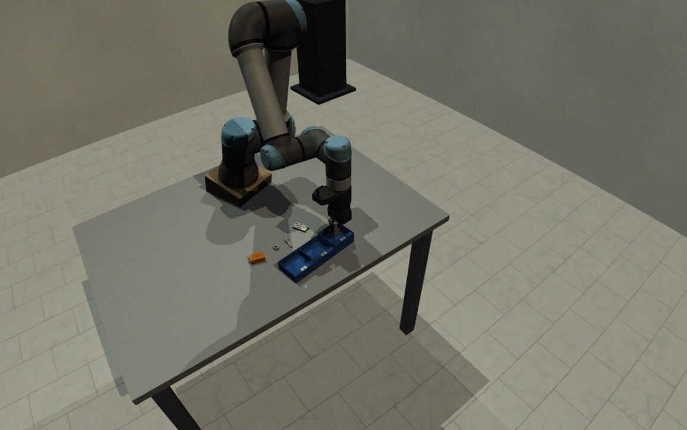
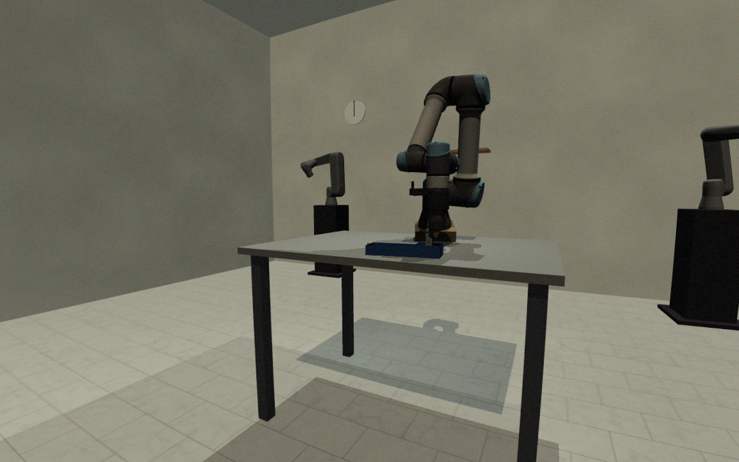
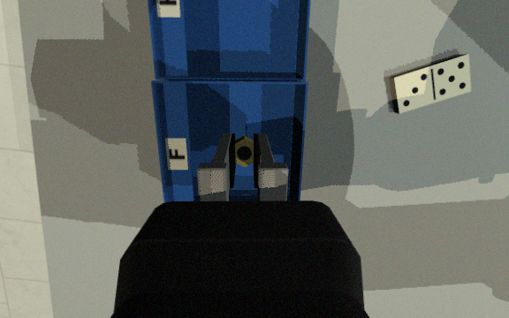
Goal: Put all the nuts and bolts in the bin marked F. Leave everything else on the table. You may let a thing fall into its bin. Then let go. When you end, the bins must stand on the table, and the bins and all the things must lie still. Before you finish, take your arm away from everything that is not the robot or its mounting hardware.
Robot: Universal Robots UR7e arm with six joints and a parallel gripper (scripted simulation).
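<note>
Right now my hand is 10 cm past the grey nut, 17 cm to the left of it and 4 cm above it. From my hand the other things lie so: white domino 12 cm behind, 5 cm to the right, 4 cm below; then blue bin row 1 cm ahead, 8 cm to the right, 2 cm below; then brass nut 2 cm below.
</note>
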